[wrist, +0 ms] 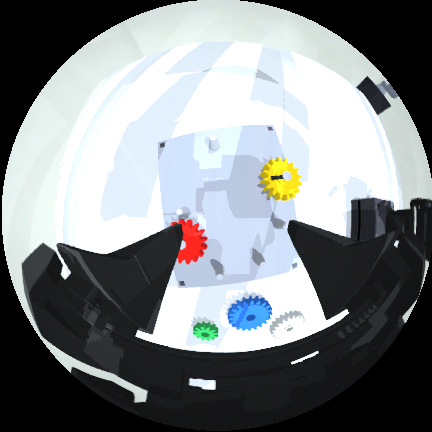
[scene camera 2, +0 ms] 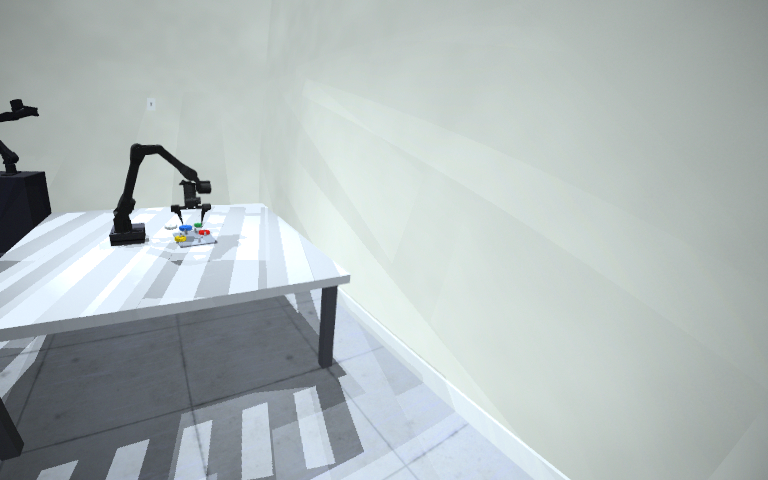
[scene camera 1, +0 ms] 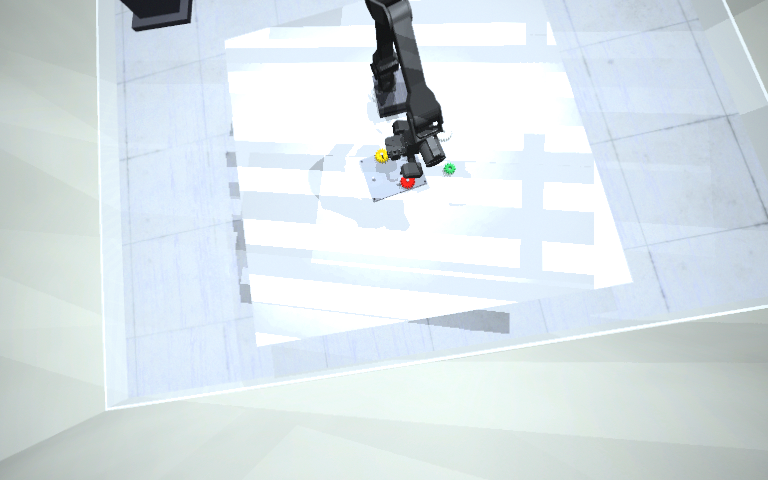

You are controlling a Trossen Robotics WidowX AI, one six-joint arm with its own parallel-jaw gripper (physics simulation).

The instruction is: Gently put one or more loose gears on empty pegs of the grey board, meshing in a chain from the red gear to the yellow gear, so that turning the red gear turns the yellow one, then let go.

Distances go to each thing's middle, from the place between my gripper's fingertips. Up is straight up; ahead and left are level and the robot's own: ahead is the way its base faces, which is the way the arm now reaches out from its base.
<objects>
I see my gripper 50 mm short of the red gear point(wrist: 192, 236), 30 mm to the right of it and 50 mm above it. From my hand the other things lie so: yellow gear point(wrist: 272, 171) (50 mm behind, 60 mm to the right, 50 mm below); then blue gear point(wrist: 248, 313) (50 mm behind, 130 mm to the left, 50 mm below); then grey board point(scene camera 1: 387, 174) (10 mm ahead, 20 mm to the right, 60 mm below).
</objects>
